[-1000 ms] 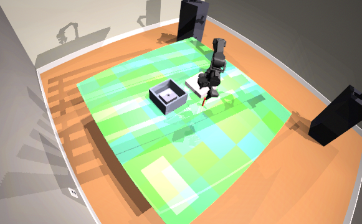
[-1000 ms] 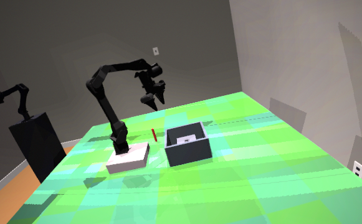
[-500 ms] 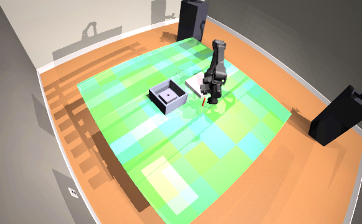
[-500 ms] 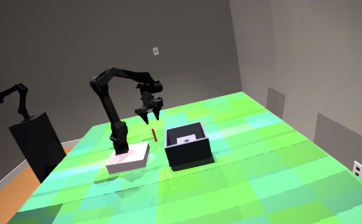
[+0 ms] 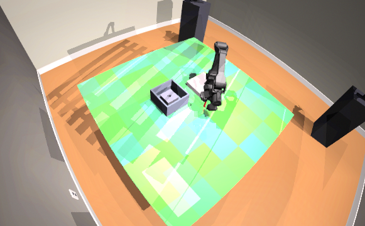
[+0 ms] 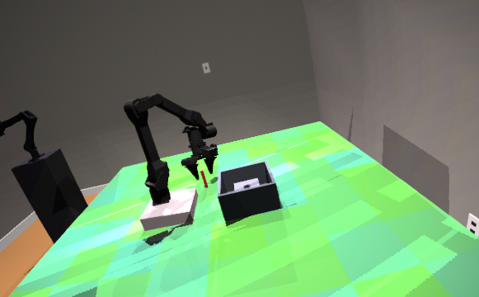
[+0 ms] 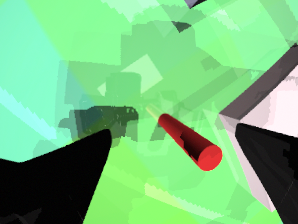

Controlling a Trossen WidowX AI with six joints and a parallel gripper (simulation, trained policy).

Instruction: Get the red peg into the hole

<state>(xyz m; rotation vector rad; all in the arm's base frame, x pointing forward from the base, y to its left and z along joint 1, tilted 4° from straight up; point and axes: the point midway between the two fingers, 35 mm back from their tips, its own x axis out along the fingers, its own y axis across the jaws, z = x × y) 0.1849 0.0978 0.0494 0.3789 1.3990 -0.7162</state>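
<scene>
The red peg is 10 mm below my gripper tip and 10 mm behind it. Also, from my gripper tip: dark box: 210 mm to the right, 140 mm ahead, 20 mm below.
</scene>
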